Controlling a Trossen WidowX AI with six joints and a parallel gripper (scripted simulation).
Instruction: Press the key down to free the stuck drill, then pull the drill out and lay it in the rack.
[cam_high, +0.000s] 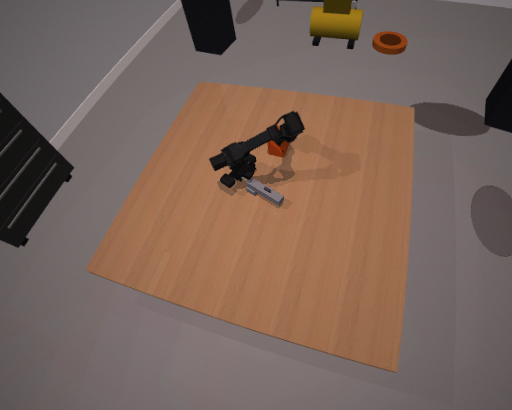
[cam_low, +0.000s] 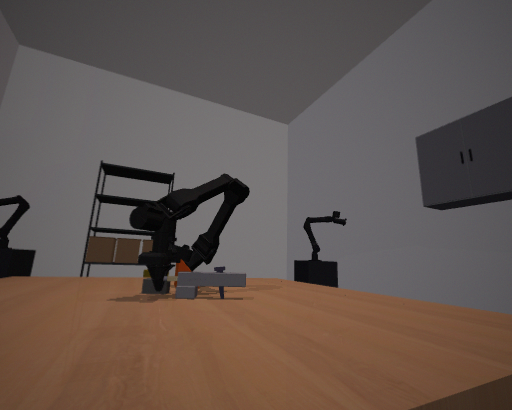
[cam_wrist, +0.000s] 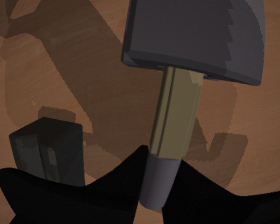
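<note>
The olive drill is 1 cm ahead of my gripper tip, 5 cm to the left of it and 3 cm above it. From my gripper tip the other things lie so: grey fixture block 3 cm ahead, 13 cm to the left, 3 cm above; then dark grey rack 8 cm behind, 1 cm to the right; then dark key 4 cm ahead, 16 cm to the left, 4 cm above.
</note>
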